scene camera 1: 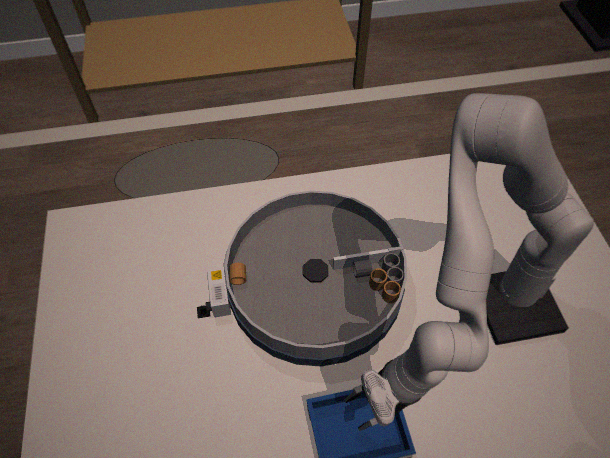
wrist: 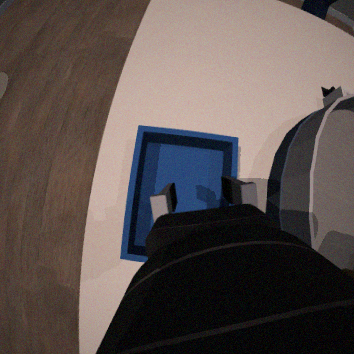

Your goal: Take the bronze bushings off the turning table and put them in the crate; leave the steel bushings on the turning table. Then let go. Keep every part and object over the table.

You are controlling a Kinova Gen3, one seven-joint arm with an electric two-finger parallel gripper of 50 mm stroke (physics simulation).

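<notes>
The blue crate [scene camera 1: 330, 431] [wrist: 186, 162] stands near the table's front edge; no bushing shows in its visible part. My gripper [scene camera 1: 355, 414] [wrist: 198, 189] is open and empty above the crate. The turning table [scene camera 1: 290, 310] [wrist: 336, 175] is a round grey walled disc. In the scene view, one bronze bushing [scene camera 1: 238, 274] lies on its side at its left wall. Two bronze bushings [scene camera 1: 378, 279] [scene camera 1: 391, 291] stand upright at its right, beside two upright steel bushings [scene camera 1: 392, 260] [scene camera 1: 395, 274]. A grey steel bushing [scene camera 1: 362, 268] lies on its side left of them.
A pale bar [scene camera 1: 367, 256] reaches inward from the turning table's right wall, behind the cluster. A dark hub [scene camera 1: 315, 270] sits at the disc's middle. A grey box with a yellow label [scene camera 1: 218, 295] stands outside the left wall. The arm's base [scene camera 1: 530, 320] is on the right.
</notes>
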